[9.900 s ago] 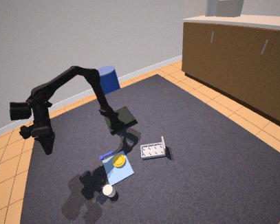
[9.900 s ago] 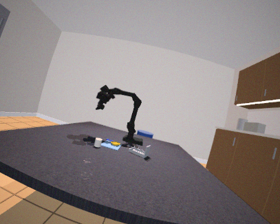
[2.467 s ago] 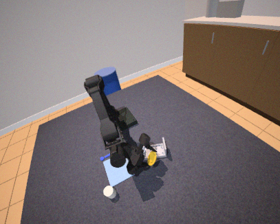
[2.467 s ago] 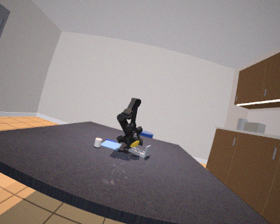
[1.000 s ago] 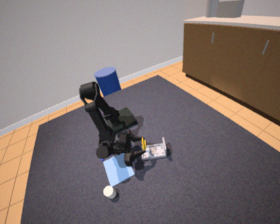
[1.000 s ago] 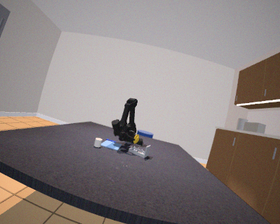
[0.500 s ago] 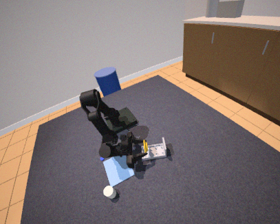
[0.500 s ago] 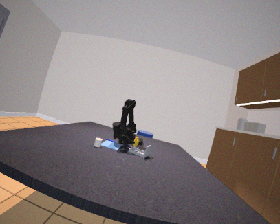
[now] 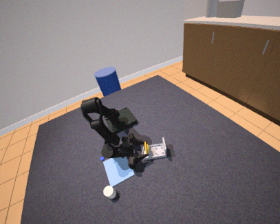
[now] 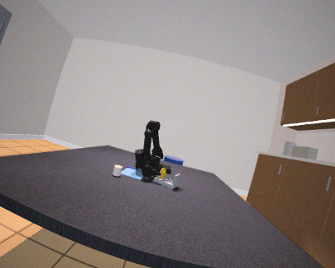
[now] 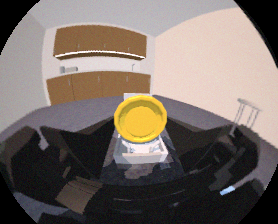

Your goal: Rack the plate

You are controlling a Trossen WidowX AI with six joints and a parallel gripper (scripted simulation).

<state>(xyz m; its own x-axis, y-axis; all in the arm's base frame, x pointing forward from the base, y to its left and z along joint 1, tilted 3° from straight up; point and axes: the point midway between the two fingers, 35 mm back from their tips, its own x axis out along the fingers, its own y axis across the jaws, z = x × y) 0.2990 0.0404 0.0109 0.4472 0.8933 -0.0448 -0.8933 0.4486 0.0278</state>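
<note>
The yellow plate is 10 mm to the right of my gripper tip. Also, from my gripper tip: dish rack (30 mm below, 20 mm to the left, 10 mm ahead); blue spoon (220 mm to the right, 120 mm behind, 50 mm below); light blue mat (180 mm to the right, 50 mm below, 20 mm behind).
</note>
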